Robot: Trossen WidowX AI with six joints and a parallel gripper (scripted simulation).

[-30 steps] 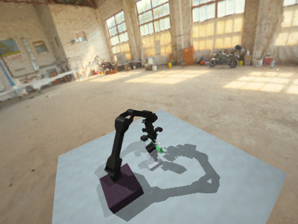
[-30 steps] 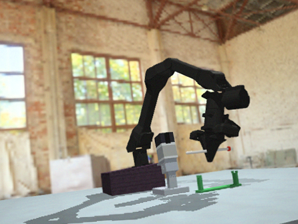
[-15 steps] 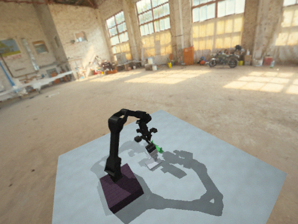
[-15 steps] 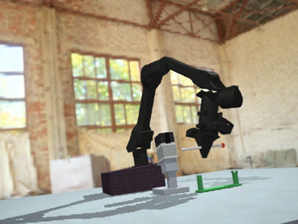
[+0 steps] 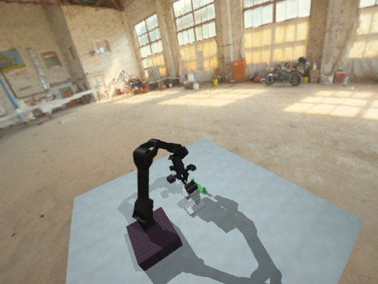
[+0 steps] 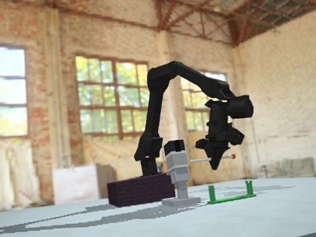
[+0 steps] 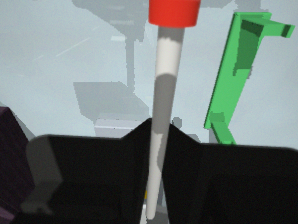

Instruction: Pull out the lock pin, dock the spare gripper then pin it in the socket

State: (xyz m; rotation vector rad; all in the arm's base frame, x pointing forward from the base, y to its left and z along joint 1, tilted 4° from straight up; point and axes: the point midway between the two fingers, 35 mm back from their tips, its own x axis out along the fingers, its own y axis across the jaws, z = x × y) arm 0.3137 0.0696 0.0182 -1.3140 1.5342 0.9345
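My gripper tip is 3 cm past the grey mount, 11 cm to the left of it and 3 cm above it. Round my gripper tip: green rack 9 cm ahead, 2 cm to the right, 6 cm below; spare gripper 3 cm behind, 11 cm to the right, 4 cm above.
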